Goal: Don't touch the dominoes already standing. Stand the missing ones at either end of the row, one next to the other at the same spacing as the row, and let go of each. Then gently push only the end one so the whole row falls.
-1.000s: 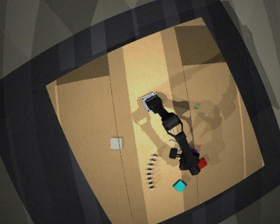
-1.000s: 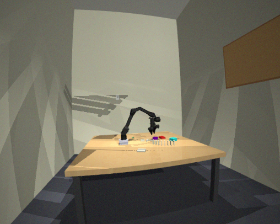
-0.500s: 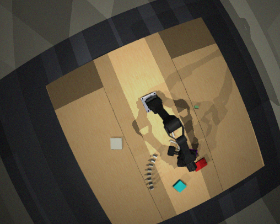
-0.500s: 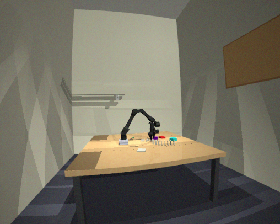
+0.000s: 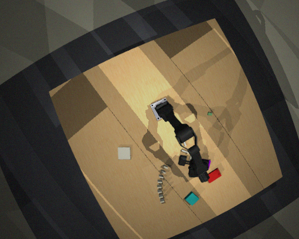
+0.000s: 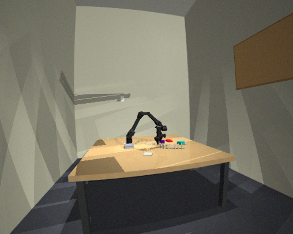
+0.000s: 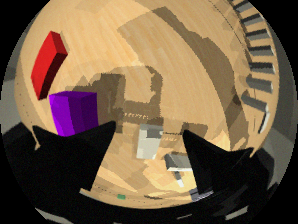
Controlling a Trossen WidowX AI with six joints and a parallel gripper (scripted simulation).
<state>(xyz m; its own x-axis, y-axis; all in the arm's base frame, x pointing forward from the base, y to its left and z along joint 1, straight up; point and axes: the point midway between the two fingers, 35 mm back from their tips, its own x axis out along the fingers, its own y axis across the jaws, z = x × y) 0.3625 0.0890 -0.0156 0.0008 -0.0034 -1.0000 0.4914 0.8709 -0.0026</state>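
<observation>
Now: gripper tip 80 mm to the right of the purple block, 50 mm short of it and 10 mm below it. From my gripper tip the other things lie so: cyan block (260 mm ahead, 60 mm to the right, 10 mm above); red block (150 mm ahead, 120 mm to the left, 10 mm above); small green cube (250 mm behind, 200 mm to the left, 10 mm above).
</observation>
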